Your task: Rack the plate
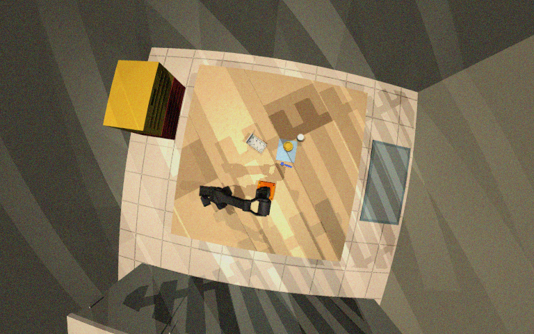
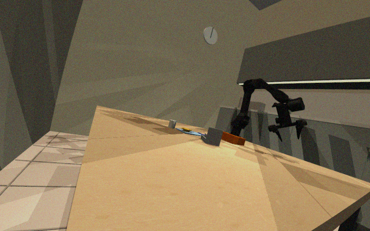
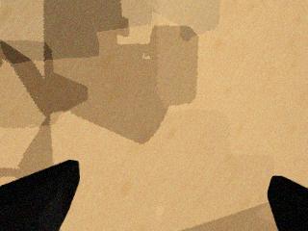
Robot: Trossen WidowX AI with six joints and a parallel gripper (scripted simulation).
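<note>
My gripper tip is 34 cm short of the plate, 48 cm to the left of it and 10 cm above it. Round my gripper tip: blue spoon (21 cm ahead, 46 cm to the right, 11 cm below); then light blue mat (31 cm ahead, 48 cm to the right, 11 cm below); then dish rack (36 cm ahead, 27 cm to the right, 9 cm below).
</note>
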